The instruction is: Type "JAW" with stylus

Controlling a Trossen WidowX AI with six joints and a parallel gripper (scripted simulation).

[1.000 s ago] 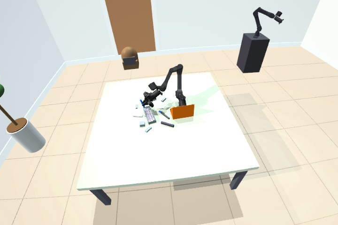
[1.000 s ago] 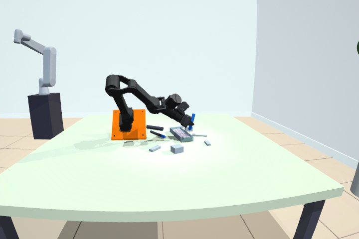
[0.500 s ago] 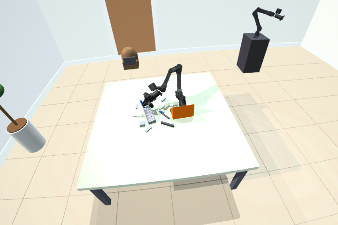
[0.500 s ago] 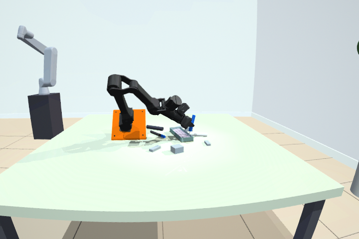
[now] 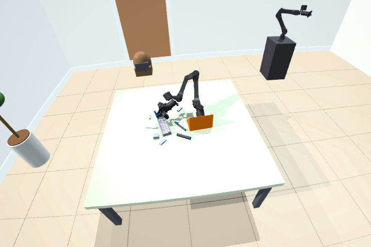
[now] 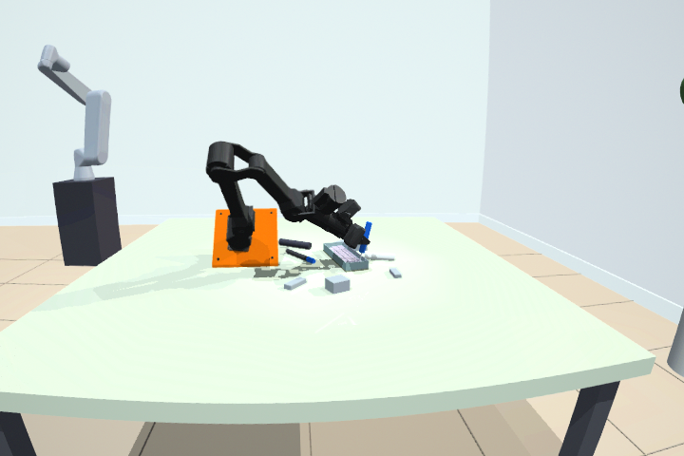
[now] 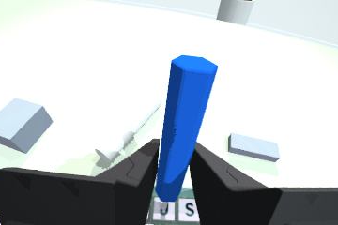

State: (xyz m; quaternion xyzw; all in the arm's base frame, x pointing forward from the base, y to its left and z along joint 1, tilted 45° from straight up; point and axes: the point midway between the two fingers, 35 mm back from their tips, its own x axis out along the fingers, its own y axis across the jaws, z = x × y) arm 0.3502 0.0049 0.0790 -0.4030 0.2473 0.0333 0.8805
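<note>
Now: gripper tip 20 mm past the blue stylus and 20 mm above it. Round my gripper tip: j key 60 mm below, 20 mm behind; then white stick 60 mm to the left, 60 mm below, 50 mm ahead; then black-and-blue pen 180 mm behind, 70 mm below, 50 mm to the left.
</note>
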